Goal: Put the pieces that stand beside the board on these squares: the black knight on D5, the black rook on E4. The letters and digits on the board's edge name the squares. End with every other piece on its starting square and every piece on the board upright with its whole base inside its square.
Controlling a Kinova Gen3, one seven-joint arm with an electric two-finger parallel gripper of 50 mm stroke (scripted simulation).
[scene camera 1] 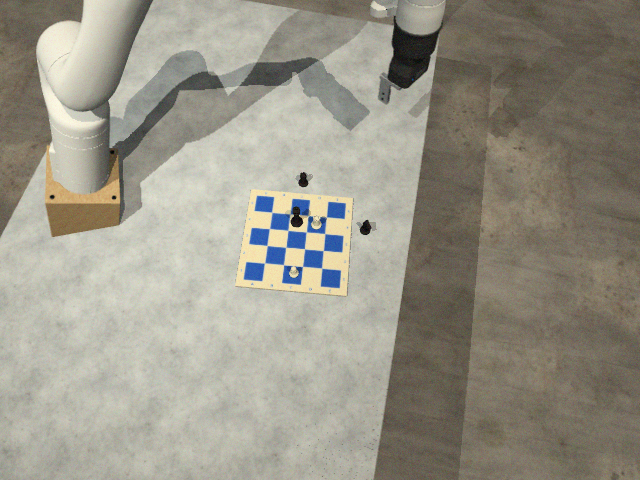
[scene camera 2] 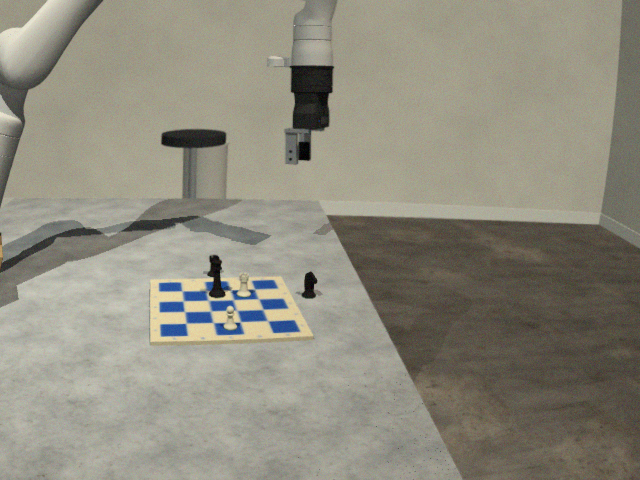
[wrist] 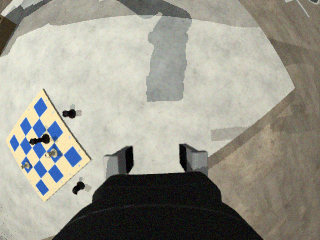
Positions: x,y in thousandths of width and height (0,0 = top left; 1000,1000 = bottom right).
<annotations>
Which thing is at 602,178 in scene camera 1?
The gripper.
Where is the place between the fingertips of the gripper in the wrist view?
At 489,644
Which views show the gripper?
Scene camera 1, scene camera 2 and the wrist view: all of them.
</annotations>
